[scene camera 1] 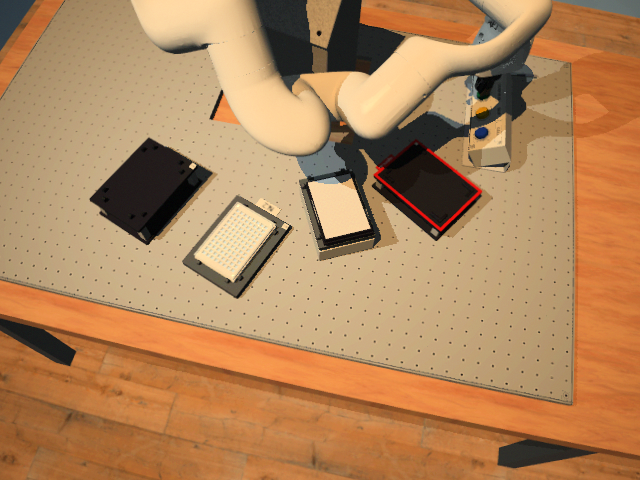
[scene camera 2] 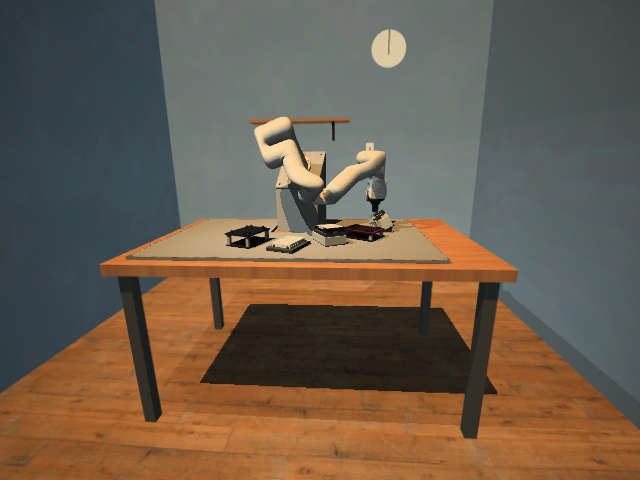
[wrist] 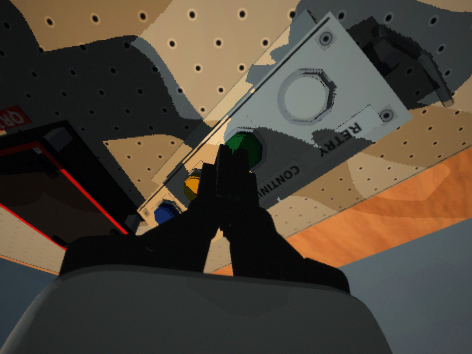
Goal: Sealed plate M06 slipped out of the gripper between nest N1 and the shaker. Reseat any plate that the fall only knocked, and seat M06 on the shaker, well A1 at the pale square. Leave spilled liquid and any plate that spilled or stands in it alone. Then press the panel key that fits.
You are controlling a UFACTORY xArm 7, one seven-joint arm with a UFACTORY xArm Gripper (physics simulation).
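Places are measured from the arm's base along level axes (x ahead, y left, z up), in centimetres.
Pixels of known places: gripper, fingertip midpoint: (scene camera 1: 481, 90) (scene camera 2: 374, 212) (wrist: 227, 164).
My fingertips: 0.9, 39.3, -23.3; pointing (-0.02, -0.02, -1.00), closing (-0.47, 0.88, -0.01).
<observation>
Ahead of a thing's pixels: the offset from my fingertips to its middle, as dx, dy, dz. "*": to the spot under its first point.
My gripper (scene camera 1: 482, 90) (scene camera 2: 375, 210) (wrist: 227, 164) is shut and empty, pointing down at the key panel {+1.8, +3.2, -3.9} (scene camera 1: 490, 156) (wrist: 361, 92). In the wrist view its tips cover part of the green key {-0.7, +0.9, -1.7} (wrist: 253, 149) (scene camera 1: 480, 96), labelled CONTINUE; I cannot tell whether they touch it. A pale, flat-topped plate {+31.4, -22.6, -1.4} (scene camera 1: 341, 206) lies level on the shaker {* +36.9, -19.7, -6.2} (scene camera 1: 347, 250) (scene camera 2: 329, 238); its label and well A1 cannot be made out. A white many-welled plate {+39.5, -39.3, -5.4} (scene camera 1: 235, 240) (scene camera 2: 289, 242) lies flat in the dark nest {+39.5, -39.3, -6.9} (scene camera 1: 261, 256) labelled N2. No spilled liquid can be made out.
The panel also has a white key {-5.7, +0.8, -1.7} (wrist: 306, 97) by RETRY, a yellow key {+4.3, +1.0, -1.7} (wrist: 191, 186) (scene camera 1: 481, 112) and a blue key {+9.3, +1.1, -1.7} (wrist: 165, 213) (scene camera 1: 481, 133). A red-rimmed dark stand (scene camera 1: 449, 167), labelled QR1, is beside the panel. A raised black stand (scene camera 1: 147, 188) is at the left.
</observation>
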